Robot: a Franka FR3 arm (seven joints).
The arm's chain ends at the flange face. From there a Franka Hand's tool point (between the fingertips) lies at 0.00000 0.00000 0.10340 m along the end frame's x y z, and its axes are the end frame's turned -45 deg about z.
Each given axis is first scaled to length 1.
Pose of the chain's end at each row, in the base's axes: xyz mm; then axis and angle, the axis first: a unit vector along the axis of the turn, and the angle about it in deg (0 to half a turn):
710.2 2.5 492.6 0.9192 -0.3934 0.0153 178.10
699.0 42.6 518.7 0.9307 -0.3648 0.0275 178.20
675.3 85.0 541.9 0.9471 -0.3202 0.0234 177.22
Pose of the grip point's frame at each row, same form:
711.8 -1.9 389.3 0.9999 -0.0117 0.0078 177.57
703.1 37.5 415.5 0.9996 0.0191 0.0194 177.13
678.3 78.7 438.7 0.9977 0.0666 0.0123 176.41

